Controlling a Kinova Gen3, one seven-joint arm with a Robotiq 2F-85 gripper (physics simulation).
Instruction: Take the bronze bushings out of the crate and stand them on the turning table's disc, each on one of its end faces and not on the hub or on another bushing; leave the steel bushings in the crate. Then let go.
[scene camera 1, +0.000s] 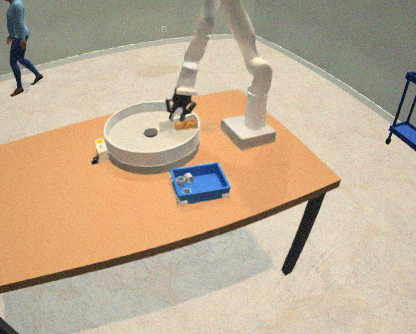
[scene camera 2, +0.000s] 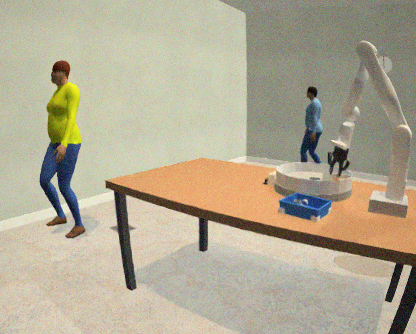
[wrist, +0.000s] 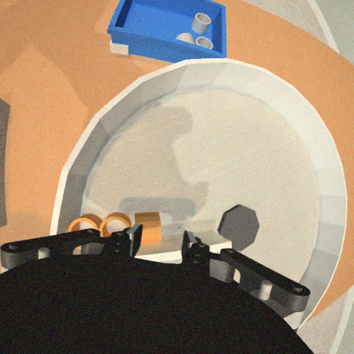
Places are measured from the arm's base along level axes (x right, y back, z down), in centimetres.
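Pixels of known places: gripper, fingertip midpoint: (scene camera 1: 176, 121) (scene camera 2: 334, 175); arm's base at its link origin: (scene camera 1: 253, 124) (scene camera 2: 394, 198).
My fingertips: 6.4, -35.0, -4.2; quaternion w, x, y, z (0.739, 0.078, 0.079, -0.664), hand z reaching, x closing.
For each thing: its top centre in the pictures, then the offset to it from my fingertips, as dx, dy, dz. "spot": a spot on its surface instead.
- turning table's disc at its top centre: (scene camera 1: 150, 131) (scene camera 2: 314, 178) +0.6, -11.2, +3.6
- orange cluster at its top centre: (scene camera 1: 185, 123) +0.0, +4.5, +1.9
- dark hub at its top centre: (scene camera 1: 150, 131) +0.6, -11.2, +3.6
- blue crate at its top centre: (scene camera 1: 199, 178) (scene camera 2: 306, 200) -33.3, -1.0, +4.7
- pale upright bar at a spot on its surface: (scene camera 1: 166, 126) spot: +0.8, -4.1, +2.5
- small box with a yellow top, surface spot: (scene camera 1: 100, 150) spot: -5.2, -35.0, +4.0
Three bronze bushings are on the turning table's disc (scene camera 1: 131, 136) (wrist: 260, 150). In the wrist view, two bushings, one at far left (wrist: 85, 217) and one beside it (wrist: 116, 215), show open ends upward; the third bushing (wrist: 148, 227) lies on its side. They show as an orange cluster (scene camera 1: 186, 124) in scene view 1. The dark hub (scene camera 1: 150, 132) (wrist: 239, 228) is apart from them. My gripper (scene camera 1: 179, 118) (scene camera 2: 338, 173) (wrist: 161, 237) is open and empty, above the lying bushing; its left finger partly hides nearby parts. Three steel bushings (scene camera 1: 181, 181) (wrist: 201, 26) are in the blue crate (scene camera 1: 206, 195) (scene camera 2: 300, 210) (wrist: 165, 48).
A raised wall (scene camera 1: 114, 152) (scene camera 2: 300, 186) (wrist: 332, 175) surrounds the disc. A pale upright bar (scene camera 1: 166, 126) (wrist: 215, 245) runs near the bushings toward the hub. A small box with a yellow top (scene camera 1: 100, 150) stands left of the turning table. Two people (scene camera 2: 64, 120) (scene camera 2: 313, 122) are beyond the table.
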